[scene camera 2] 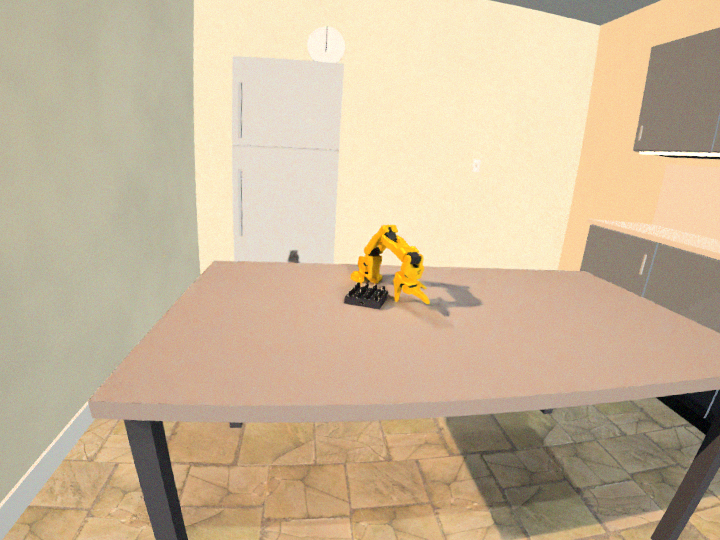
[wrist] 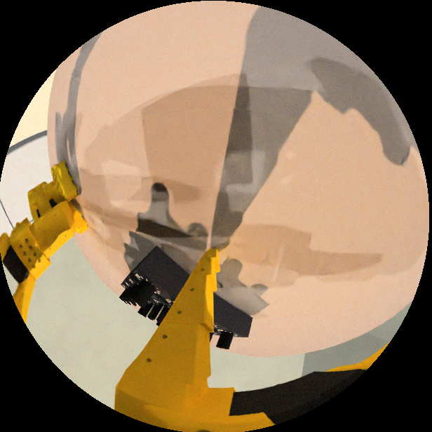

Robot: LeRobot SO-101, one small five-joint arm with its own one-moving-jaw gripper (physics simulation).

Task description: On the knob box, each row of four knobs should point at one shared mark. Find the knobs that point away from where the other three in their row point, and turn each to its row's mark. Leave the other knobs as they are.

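Pixels of known places: end effector, tool point: (scene camera 2: 397, 300); arm's base, origin of the base link: (scene camera 2: 367, 281).
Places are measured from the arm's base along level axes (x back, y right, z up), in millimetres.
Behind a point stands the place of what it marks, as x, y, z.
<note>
The black knob box (scene camera 2: 364, 303) {-233, 42, 12} (wrist: 233, 316) sits on the table near the arm's base. Its knobs stand up from its top in scene camera 2, too small to read where they point. In the wrist view the box is seen from a low side angle, partly behind the fixed jaw, and the knob pointers cannot be read. My gripper (scene camera 2: 412, 302) is fully open and empty, low over the table beside the box, to its right in scene camera 2. In the wrist view one notched jaw shows; the moving jaw is out of the picture.
The yellow arm base (scene camera 2: 369, 270) {-50, 3, 55} stands close behind the box. The wooden table (scene camera 2: 348, 354) {-496, 113, 0} bears both, and the arm's shadow falls on it to the right of the gripper. A white fridge (scene camera 2: 284, 191) stands beyond the table's back edge.
</note>
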